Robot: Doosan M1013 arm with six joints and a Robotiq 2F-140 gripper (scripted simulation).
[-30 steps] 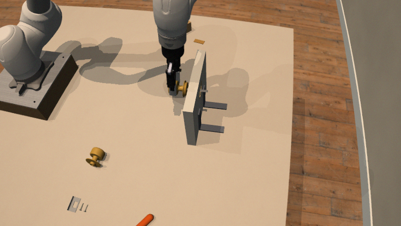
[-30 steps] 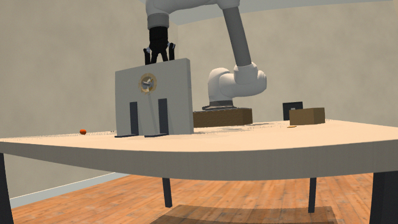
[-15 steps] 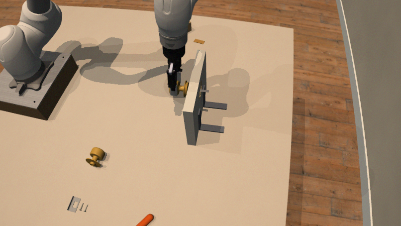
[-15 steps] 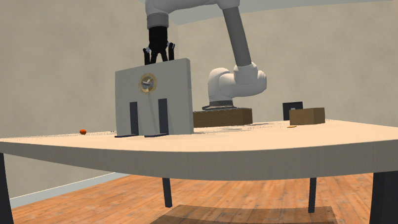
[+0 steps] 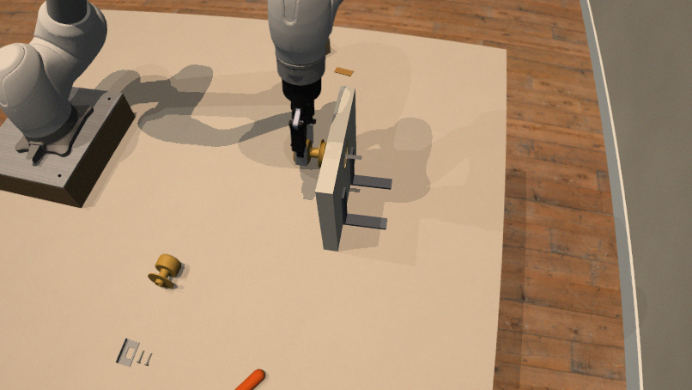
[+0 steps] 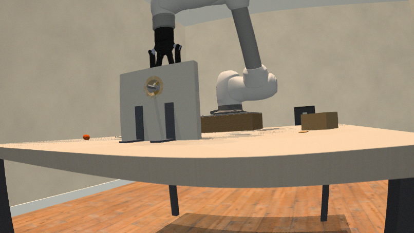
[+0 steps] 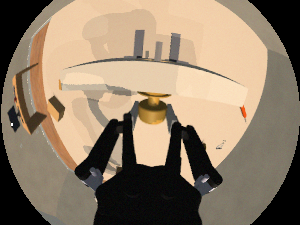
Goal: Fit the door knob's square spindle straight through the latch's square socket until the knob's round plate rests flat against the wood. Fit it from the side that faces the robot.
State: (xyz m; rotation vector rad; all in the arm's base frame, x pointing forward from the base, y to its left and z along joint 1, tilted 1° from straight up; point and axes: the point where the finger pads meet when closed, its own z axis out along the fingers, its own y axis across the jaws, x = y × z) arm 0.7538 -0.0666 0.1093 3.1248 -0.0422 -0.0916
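The wooden door panel lies 80 mm ahead of my hand and 50 mm below it. From my hand the other things lie so: brass knob (300 mm behind, 270 mm to the right, 170 mm below); orange-handled tool (90 mm behind, 540 mm to the right, 190 mm below); small brass plate (20 mm ahead, 470 mm to the left, 200 mm below).
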